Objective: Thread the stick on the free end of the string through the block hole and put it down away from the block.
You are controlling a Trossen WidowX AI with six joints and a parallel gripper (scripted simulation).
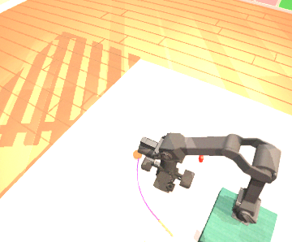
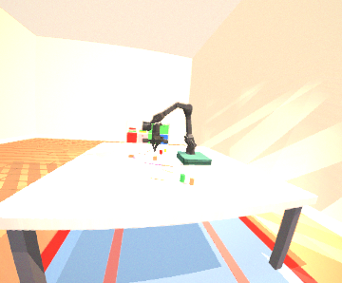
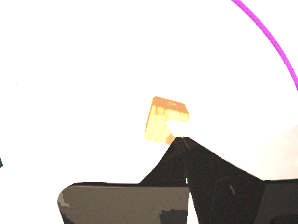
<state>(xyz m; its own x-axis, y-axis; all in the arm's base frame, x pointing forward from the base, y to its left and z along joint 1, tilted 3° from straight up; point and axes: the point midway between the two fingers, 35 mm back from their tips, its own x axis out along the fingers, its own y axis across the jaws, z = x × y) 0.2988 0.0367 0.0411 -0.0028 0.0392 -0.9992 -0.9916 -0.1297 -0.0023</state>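
Now: the wooden block 50 mm below my gripper tip and 10 mm behind it. The rest, counted from my gripper tip: round wooden button 180 mm ahead, 60 mm to the right, 50 mm below; red object 180 mm to the right, 70 mm behind, 40 mm below; thin wooden stick 140 mm to the left, 70 mm behind, 60 mm below.
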